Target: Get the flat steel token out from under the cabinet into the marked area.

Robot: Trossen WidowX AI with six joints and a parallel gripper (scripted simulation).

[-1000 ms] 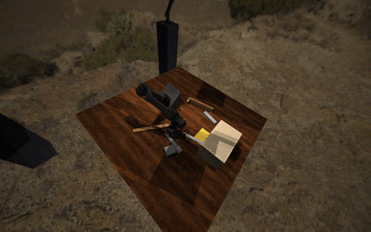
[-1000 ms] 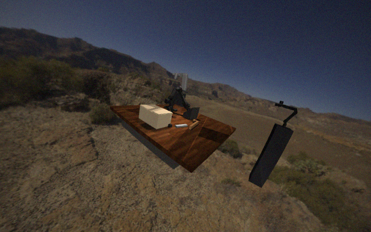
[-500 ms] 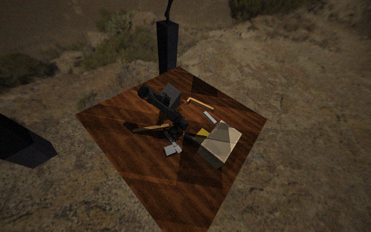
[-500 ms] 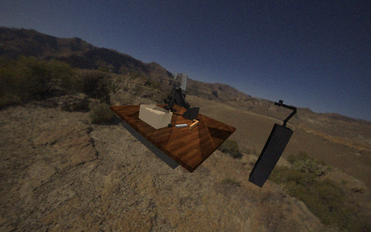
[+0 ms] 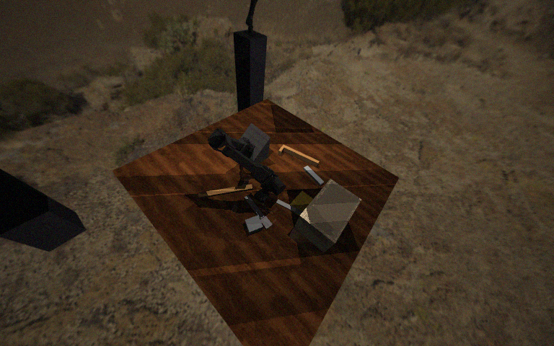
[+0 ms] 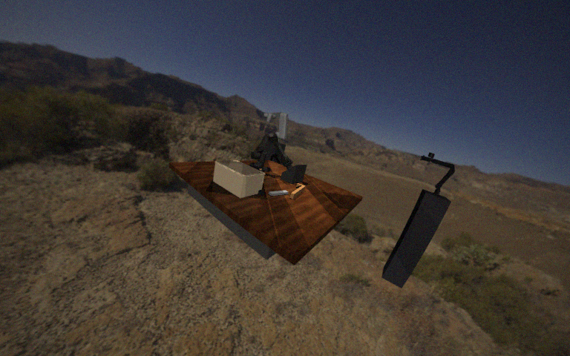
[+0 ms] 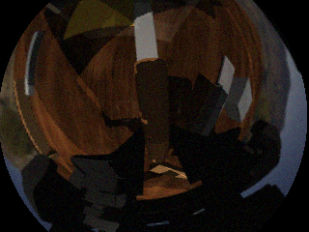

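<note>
Right now the grey scraper is 6 cm ahead of my gripper tip and 11 cm to the right of it. The rest, counted from my gripper tip: wooden stick (18 cm behind, 14 cm to the right); grey block (8 cm ahead, 18 cm to the right, 1 cm above); grey bar (12 cm ahead, 33 cm to the left).
</note>
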